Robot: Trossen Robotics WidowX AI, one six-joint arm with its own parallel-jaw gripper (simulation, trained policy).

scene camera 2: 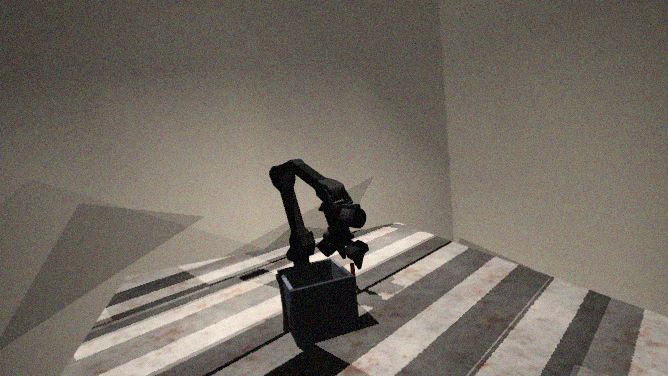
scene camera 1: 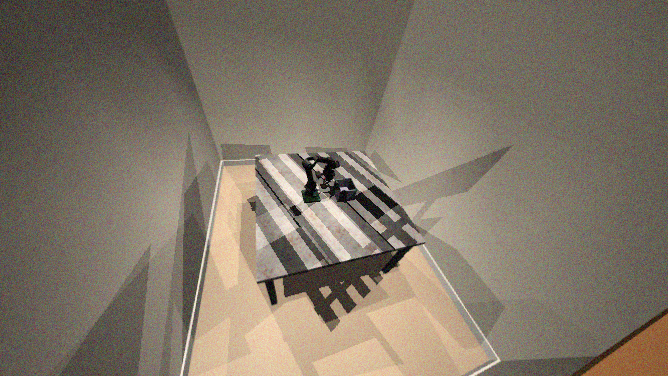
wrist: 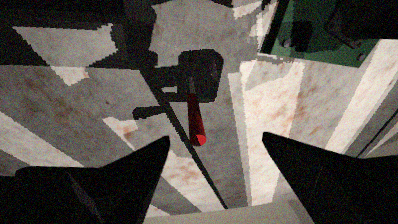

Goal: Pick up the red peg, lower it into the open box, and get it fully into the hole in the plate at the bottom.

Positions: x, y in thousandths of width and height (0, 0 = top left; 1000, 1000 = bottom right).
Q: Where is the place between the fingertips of my gripper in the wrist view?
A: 541, 618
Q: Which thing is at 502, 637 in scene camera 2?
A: My gripper.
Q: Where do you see a dark box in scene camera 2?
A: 478, 799
